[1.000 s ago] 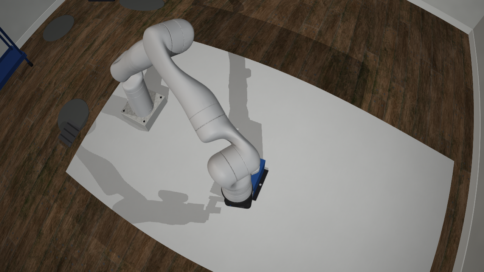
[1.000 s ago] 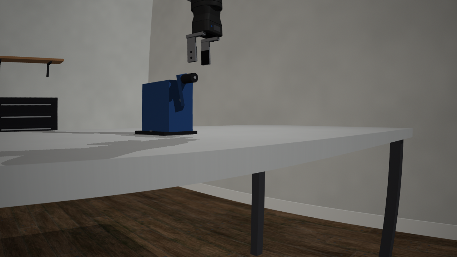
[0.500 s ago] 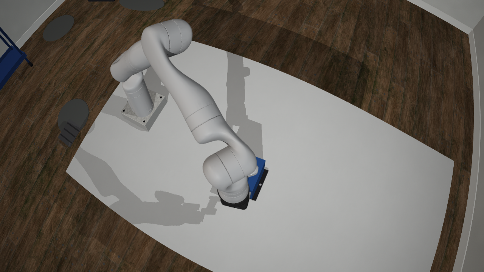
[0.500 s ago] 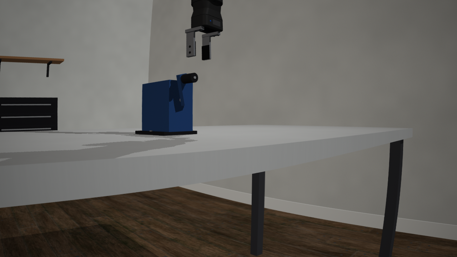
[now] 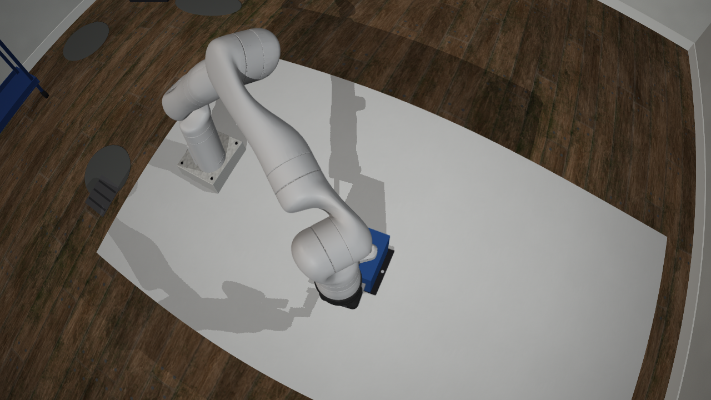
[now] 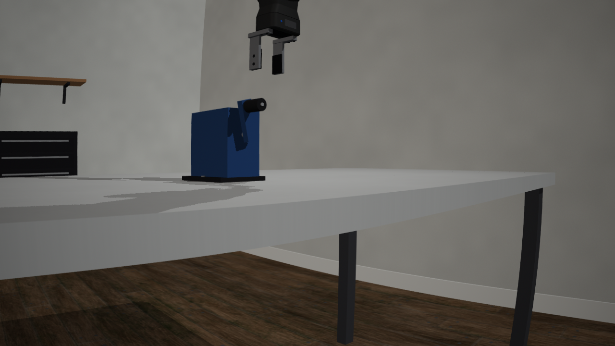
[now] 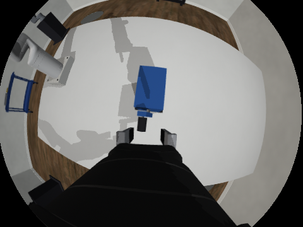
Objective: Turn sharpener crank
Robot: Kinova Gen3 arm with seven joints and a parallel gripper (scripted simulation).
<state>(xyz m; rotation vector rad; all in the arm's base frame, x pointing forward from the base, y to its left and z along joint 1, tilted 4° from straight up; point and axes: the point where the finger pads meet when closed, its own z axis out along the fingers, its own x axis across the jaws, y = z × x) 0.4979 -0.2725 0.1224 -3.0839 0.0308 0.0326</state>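
Right now the black handle is 8 cm below my hand, 1 cm to the left of it and 1 cm behind it. Round my hand: crank 8 cm below, 2 cm to the left, 1 cm behind.
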